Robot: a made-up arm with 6 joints. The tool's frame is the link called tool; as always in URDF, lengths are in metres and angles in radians. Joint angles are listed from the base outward.
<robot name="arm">
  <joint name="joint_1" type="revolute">
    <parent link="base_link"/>
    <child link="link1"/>
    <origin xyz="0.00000 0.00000 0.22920" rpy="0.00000 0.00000 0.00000"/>
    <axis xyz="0 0 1"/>
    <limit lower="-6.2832" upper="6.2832"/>
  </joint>
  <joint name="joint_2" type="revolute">
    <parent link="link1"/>
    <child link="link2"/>
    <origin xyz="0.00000 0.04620 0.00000" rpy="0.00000 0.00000 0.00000"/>
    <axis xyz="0 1 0"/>
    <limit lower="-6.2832" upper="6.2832"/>
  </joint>
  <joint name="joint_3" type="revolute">
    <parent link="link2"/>
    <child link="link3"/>
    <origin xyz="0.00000 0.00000 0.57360" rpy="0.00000 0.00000 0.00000"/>
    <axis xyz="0 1 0"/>
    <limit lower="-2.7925" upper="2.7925"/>
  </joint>
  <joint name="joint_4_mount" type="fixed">
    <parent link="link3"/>
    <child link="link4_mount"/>
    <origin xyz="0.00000 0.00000 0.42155" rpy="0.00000 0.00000 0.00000"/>
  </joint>
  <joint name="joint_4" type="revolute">
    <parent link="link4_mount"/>
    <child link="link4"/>
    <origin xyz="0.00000 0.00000 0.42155" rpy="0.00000 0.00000 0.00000"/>
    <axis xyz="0 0 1"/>
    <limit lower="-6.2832" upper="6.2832"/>
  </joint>
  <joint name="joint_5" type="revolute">
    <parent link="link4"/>
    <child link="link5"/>
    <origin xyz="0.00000 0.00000 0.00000" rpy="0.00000 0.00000 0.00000"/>
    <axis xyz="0 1 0"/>
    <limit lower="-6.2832" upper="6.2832"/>
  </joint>
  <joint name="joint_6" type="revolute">
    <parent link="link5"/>
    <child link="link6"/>
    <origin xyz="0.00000 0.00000 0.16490" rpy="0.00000 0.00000 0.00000"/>
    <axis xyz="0 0 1"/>
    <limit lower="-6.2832" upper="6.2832"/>
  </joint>
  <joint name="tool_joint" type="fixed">
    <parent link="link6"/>
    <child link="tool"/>
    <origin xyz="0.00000 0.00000 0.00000" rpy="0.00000 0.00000 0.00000"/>
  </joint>
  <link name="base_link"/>
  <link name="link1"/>
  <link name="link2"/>
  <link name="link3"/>
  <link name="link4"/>
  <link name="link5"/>
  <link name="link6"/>
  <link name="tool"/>
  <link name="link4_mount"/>
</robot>
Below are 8 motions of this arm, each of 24 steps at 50 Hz.
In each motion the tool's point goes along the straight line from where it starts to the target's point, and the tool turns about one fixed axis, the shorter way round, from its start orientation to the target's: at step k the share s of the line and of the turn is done. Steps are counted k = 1, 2, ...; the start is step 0. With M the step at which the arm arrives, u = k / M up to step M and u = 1 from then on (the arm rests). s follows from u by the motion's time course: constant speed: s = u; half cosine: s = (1 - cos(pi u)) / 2; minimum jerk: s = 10 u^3 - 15 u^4 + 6 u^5.
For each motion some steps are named. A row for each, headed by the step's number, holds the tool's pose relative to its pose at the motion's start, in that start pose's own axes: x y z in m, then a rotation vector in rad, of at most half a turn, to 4 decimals.
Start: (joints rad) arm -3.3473 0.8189 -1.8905 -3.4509 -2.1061 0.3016
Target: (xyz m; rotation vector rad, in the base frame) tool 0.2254 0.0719 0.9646 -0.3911 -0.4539 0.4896
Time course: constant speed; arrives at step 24
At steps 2, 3, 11, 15, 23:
2: -0.0030 0.0144 -0.0045 0.0308 0.0264 0.0316
3: -0.0045 0.0216 -0.0067 0.0462 0.0396 0.0474
11: -0.0163 0.0791 -0.0247 0.1695 0.1452 0.1740
15: -0.0223 0.1078 -0.0337 0.2312 0.1980 0.2372
23: -0.0342 0.1653 -0.0517 0.3544 0.3036 0.3637

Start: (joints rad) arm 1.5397 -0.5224 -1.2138 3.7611 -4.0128 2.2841
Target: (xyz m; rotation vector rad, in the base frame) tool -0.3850 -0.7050 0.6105 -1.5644 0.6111 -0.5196
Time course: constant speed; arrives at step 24
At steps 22, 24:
22: -0.4369 -0.1084 -0.0196 0.4135 0.1219 0.0793
24: -0.4766 -0.1183 -0.0214 0.4511 0.1330 0.0866

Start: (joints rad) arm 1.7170 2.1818 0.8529 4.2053 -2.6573 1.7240
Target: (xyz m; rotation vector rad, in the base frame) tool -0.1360 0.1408 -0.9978 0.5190 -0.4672 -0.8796
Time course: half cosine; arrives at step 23
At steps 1, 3, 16, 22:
1: 0.0013 -0.0013 -0.0003 0.0005 -0.0012 -0.0002
3: 0.0116 -0.0116 -0.0025 0.0040 -0.0107 -0.0022
16: 0.2218 -0.2210 -0.0476 0.0767 -0.2047 -0.0415
22: 0.2801 -0.2791 -0.0602 0.0969 -0.2585 -0.0524

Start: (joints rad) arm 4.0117 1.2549 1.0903 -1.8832 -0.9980 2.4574
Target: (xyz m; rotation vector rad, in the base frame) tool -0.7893 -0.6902 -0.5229 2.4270 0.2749 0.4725
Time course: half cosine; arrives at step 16
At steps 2, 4, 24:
2: 0.0034 -0.0153 -0.0061 0.0083 -0.0011 0.0180
4: 0.0131 -0.0590 -0.0234 0.0320 -0.0044 0.0692
24: 0.0895 -0.4029 -0.1595 0.2183 -0.0299 0.4727

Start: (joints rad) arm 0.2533 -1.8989 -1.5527 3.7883 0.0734 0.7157
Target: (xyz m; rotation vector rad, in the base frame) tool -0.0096 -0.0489 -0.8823 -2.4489 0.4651 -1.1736
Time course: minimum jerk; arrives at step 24
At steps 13, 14, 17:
13: 0.0705 -0.1043 0.0286 0.3014 0.1722 -0.4042
14: 0.0797 -0.1179 0.0324 0.3409 0.1948 -0.4571
17: 0.1034 -0.1530 0.0420 0.4423 0.2527 -0.5931

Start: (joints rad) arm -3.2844 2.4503 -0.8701 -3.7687 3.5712 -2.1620
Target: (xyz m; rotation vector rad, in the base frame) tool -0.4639 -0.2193 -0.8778 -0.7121 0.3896 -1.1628
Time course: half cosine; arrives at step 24
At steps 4, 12, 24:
4: 0.0309 0.0240 0.0473 0.0761 -0.0220 -0.0057
12: 0.2303 0.1788 0.3527 0.5681 -0.1642 -0.0426
24: 0.4606 0.3576 0.7055 1.1361 -0.3284 -0.0852

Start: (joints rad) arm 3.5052 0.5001 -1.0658 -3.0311 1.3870 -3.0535
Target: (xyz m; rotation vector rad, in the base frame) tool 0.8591 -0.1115 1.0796 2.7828 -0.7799 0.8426
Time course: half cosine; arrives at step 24
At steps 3, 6, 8, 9, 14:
3: -0.0028 0.0170 0.0180 -0.0312 -0.0182 0.0202
6: -0.0107 0.0653 0.0691 -0.1202 -0.0702 0.0776
8: -0.0182 0.1114 0.1179 -0.2051 -0.1198 0.1325
9: -0.0225 0.1375 0.1456 -0.2533 -0.1479 0.1636
14: -0.0459 0.2805 0.2969 -0.5165 -0.3017 0.3337

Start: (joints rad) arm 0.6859 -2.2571 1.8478 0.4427 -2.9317 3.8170
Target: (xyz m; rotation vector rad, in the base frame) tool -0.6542 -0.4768 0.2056 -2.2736 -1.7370 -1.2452
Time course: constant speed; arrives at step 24
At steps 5, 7, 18, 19, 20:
5: -0.0266 -0.0013 0.0522 -0.0071 0.1299 -0.1681
7: -0.0372 -0.0018 0.0730 -0.0100 0.1819 -0.2353
18: -0.0958 -0.0045 0.1878 -0.0257 0.4677 -0.6050
19: -0.1011 -0.0048 0.1982 -0.0271 0.4937 -0.6386
20: -0.1064 -0.0051 0.2087 -0.0286 0.5197 -0.6722

